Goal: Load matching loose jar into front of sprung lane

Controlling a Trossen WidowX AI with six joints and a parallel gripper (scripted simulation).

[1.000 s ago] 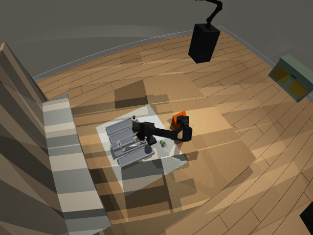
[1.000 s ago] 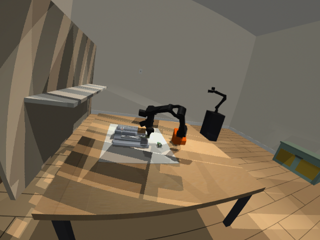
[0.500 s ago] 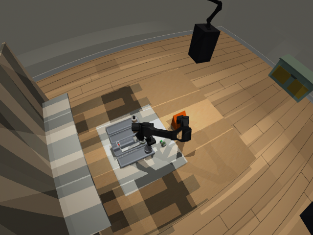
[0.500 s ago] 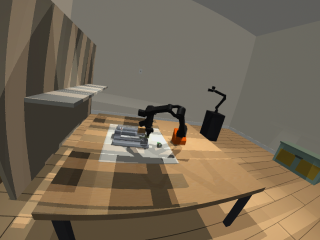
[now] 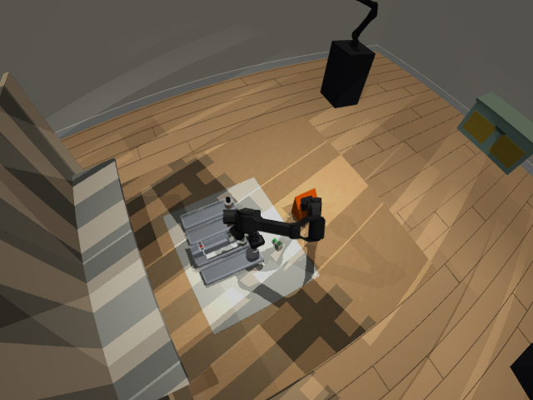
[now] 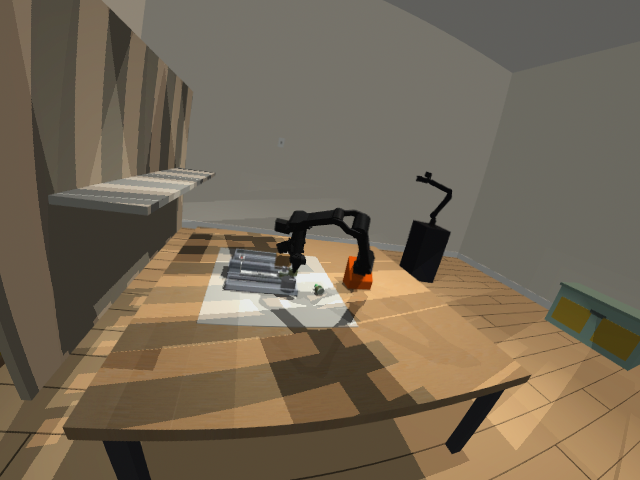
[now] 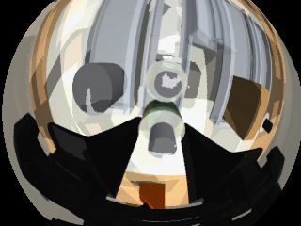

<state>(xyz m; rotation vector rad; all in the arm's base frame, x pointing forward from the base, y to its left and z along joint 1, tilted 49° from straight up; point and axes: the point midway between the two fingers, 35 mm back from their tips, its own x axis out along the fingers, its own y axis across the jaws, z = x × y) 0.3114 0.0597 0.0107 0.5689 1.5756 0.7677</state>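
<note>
Right now my gripper tip is 40 mm short of the brown box, 120 mm to the left of it and 20 mm above it. Also, from my gripper tip: grey lane rack: 160 mm ahead, 10 mm to the right, 40 mm below.
</note>
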